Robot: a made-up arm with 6 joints.
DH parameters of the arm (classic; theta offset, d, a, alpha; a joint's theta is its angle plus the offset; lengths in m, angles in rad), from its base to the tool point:
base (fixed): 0 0 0 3.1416
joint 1: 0 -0.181 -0.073 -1.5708
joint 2: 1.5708 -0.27 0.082 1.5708
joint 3: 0 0.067 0.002 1.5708
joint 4: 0.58 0 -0.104 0
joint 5: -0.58 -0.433 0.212 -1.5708
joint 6: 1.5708 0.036 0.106 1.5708
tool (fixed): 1.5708 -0.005 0 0
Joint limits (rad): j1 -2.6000..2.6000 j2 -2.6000..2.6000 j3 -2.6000..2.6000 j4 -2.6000..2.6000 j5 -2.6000..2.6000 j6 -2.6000..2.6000
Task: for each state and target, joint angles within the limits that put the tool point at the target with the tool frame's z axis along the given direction. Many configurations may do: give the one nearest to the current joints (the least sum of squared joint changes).
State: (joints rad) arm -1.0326 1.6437 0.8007 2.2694 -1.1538 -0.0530
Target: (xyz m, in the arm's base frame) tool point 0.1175 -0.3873 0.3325 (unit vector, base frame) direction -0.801 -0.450 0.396
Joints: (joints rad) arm -0.9015 1.4002 0.4057 1.7962 -1.4554 -0.7443
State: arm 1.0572 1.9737 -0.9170 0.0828 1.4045 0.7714
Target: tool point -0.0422 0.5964 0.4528 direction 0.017 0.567 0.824
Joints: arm 1.3579 1.3713 -1.3411 -0.1271 1.3008 0.7118
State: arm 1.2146 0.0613 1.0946 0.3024 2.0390 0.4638
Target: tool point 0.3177 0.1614 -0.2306 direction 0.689 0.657 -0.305
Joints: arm 0.4489 0.7341 1.2043 0.7472 2.3493 0.1022
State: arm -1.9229 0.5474 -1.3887 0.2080 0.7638 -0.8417
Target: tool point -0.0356 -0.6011 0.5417 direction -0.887 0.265 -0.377
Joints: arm -1.9060 1.0067 -1.0722 -0.2835 0.1999 -1.2185
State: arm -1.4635 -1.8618 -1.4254 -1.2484 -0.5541 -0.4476
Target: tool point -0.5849 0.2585 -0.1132 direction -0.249 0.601 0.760
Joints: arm -1.9152 -2.2220 -2.0274 -1.1441 -0.4232 0.0642
